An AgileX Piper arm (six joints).
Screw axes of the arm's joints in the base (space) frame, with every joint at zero. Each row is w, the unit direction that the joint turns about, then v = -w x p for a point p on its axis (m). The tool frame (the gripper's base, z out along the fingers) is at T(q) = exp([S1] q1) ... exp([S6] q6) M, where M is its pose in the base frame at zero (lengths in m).
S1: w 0 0 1 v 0 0 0
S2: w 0 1 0 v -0.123 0 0
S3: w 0 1 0 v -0.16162 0 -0.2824
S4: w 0.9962 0 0.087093 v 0 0.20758 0
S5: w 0 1 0 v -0.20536 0 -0.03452
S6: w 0.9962 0 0.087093 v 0 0.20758 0
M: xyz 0.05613 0 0.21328 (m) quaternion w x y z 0.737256 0 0.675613 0
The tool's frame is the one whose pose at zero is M.
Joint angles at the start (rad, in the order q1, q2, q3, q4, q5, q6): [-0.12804 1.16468 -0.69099 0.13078 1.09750 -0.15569]
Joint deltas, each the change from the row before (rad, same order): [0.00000 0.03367 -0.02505 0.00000 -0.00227 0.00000]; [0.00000 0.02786 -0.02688 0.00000 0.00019 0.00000]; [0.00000 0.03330 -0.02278 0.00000 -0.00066 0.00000]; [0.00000 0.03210 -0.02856 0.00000 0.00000 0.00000]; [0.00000 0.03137 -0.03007 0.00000 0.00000 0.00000]
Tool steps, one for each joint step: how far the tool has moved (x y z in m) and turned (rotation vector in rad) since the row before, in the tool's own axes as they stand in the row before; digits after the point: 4 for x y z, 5 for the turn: [-0.0080 -0.0008 0.0004 -0.00047 0.00628 0.00100]; [-0.0076 -0.0006 -0.0009 -0.00012 0.00116 0.00011]; [-0.0075 -0.0009 0.0014 -0.00089 0.00975 0.00122]; [-0.0084 -0.0008 0.0000 -0.00034 0.00350 0.00041]; [-0.0086 -0.0008 -0.0002 -0.00012 0.00129 0.00015]
